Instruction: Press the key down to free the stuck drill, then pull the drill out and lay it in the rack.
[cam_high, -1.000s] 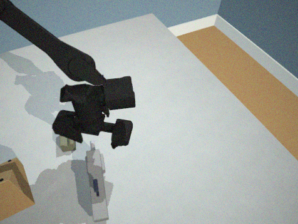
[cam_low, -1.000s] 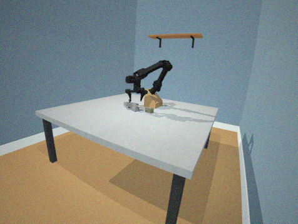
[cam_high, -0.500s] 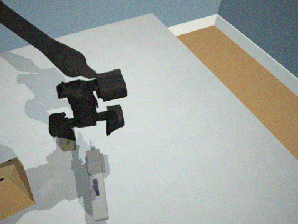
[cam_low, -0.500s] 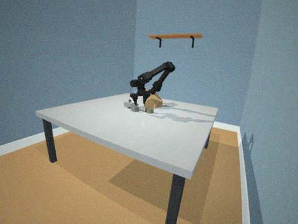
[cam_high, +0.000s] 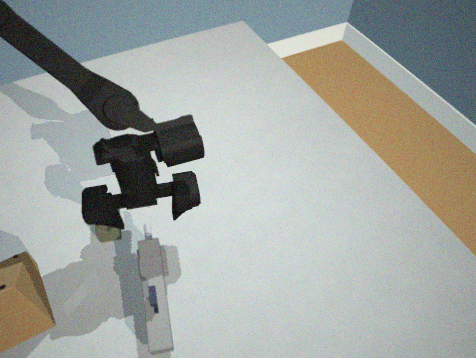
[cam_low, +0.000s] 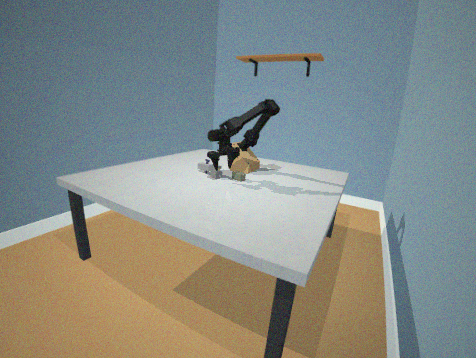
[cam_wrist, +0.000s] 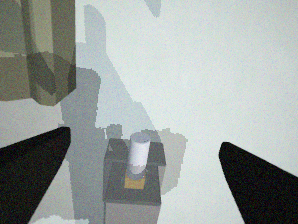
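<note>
The drill lies 60 mm to the right of my gripper tip, 20 mm behind it and 10 mm below it. The rest, counted from my gripper tip: rack: 70 mm behind, 60 mm to the left, 40 mm below; then grey block: 120 mm to the right, 30 mm behind, 20 mm below; then dark blue key: 140 mm to the right, 40 mm behind, 10 mm below.
</note>
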